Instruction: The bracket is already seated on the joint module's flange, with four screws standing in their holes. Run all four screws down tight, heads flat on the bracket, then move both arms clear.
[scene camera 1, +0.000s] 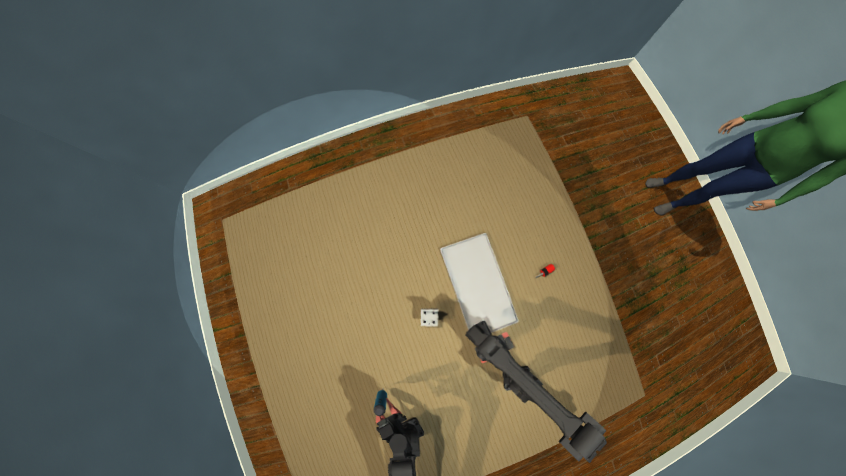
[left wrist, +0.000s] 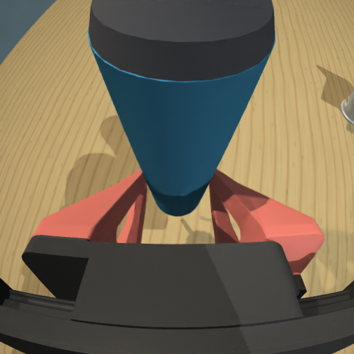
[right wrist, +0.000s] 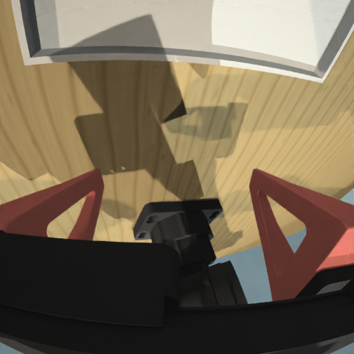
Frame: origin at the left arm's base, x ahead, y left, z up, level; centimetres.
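Seen in the pictures: left arm's base, origin of its link: (scene camera 1: 407, 430).
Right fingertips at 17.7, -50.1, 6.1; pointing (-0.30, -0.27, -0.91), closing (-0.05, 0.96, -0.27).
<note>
Pixels of each thing's top centre, then the offset from my right fingertips to it, as dx, dy, dz.
- white tray, centre of its top: (scene camera 1: 479, 285) +25.7, -6.3, -4.5
- black screwdriver, centre of its top: (scene camera 1: 545, 272) +16.8, -35.5, -2.7
The joint module with its bracket (scene camera 1: 430, 317) shows in scene camera 1 as a small pale square with dark spots near its corners, left of the tray; screw height cannot be told. A sliver of a pale rimmed thing (left wrist: 351, 110) is at the right edge of the left wrist view. My left gripper (scene camera 1: 387, 412) (left wrist: 177, 176) is shut on a blue driver with a dark grey end cap (scene camera 1: 380, 400) (left wrist: 180, 115), below and left of the module; its tip is hidden. My right gripper (scene camera 1: 493, 348) (right wrist: 176, 177) is open, near the tray's lower end.
A white tray (scene camera 1: 476, 278) (right wrist: 280, 30) lies right of the module. A red and black screwdriver (scene camera 1: 548, 269) lies right of the tray. A dark flanged part (right wrist: 177, 220) shows between the right fingers, not held. A person (scene camera 1: 792, 148) stands at the far right.
</note>
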